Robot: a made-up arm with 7 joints. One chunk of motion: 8 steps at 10 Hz.
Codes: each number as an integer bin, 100 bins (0 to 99) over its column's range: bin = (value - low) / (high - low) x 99, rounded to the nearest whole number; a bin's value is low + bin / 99 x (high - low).
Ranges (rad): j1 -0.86..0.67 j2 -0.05..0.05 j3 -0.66..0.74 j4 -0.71..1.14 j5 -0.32..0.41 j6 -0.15..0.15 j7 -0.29..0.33
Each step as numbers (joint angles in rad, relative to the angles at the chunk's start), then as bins.
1 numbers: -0.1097 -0.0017 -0.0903 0.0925 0.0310 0.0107 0.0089
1 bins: 49 48 40 43 48 53 48
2 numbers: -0.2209 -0.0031 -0.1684 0.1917 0.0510 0.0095 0.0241
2 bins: 41 46 35 48 50 53 50
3 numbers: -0.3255 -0.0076 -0.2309 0.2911 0.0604 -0.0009 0.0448
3 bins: 35 42 30 54 52 49 53
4 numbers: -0.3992 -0.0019 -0.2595 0.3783 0.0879 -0.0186 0.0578
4 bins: 30 48 28 58 55 43 56
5 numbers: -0.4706 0.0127 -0.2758 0.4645 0.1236 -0.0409 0.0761
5 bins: 25 62 27 63 60 36 58
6 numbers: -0.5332 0.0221 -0.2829 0.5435 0.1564 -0.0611 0.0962
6 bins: 21 71 27 67 65 29 62
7 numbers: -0.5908 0.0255 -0.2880 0.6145 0.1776 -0.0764 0.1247
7 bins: 17 75 26 71 67 24 66
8 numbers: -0.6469 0.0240 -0.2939 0.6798 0.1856 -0.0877 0.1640
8 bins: 14 73 26 74 69 21 72
